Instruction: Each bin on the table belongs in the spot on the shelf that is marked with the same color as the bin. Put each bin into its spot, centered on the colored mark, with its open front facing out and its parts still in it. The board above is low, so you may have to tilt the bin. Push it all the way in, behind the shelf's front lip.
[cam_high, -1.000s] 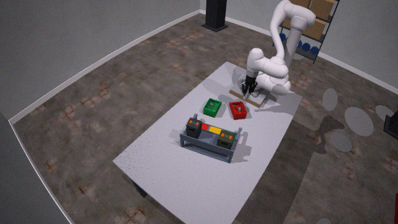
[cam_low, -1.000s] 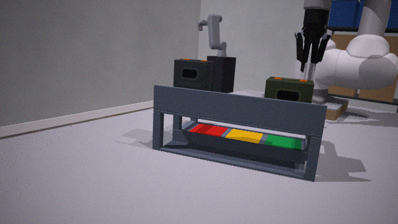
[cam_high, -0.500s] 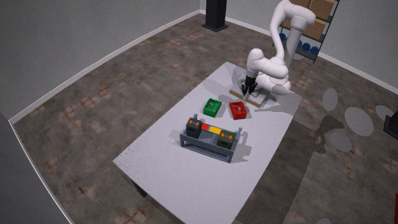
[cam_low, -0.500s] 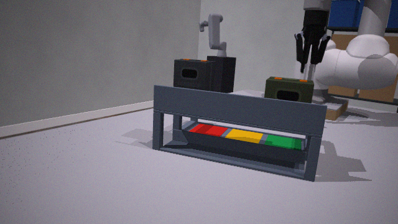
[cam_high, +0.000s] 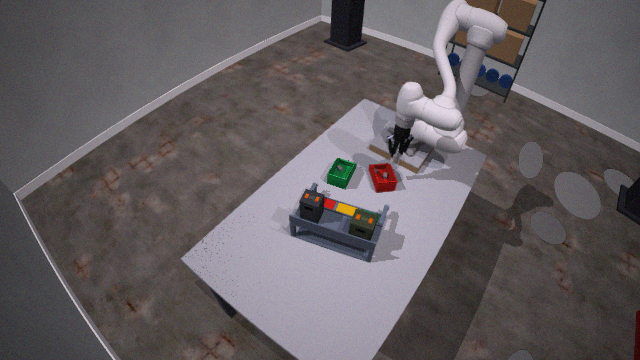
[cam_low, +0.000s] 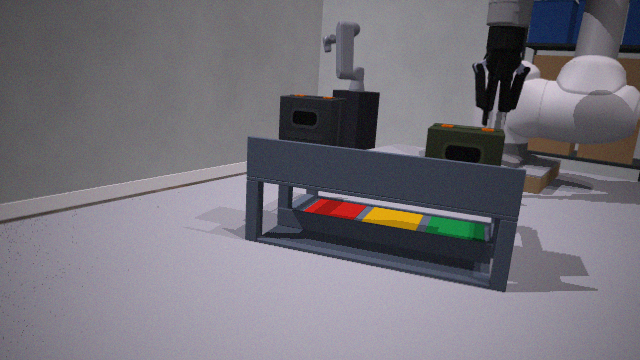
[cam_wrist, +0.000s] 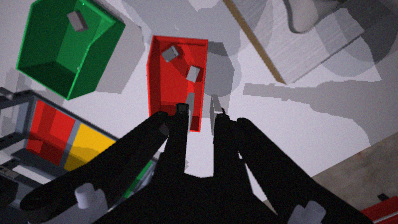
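Now: hand 4 cm short of the red bin, 3 cm to the left of it and 13 cm above it. Also, from my hand: olive box 43 cm ahead, 13 cm to the left, 2 cm below; then green bin 16 cm ahead, 20 cm to the right, 13 cm below; then dark grey box 51 cm ahead, 8 cm to the right.
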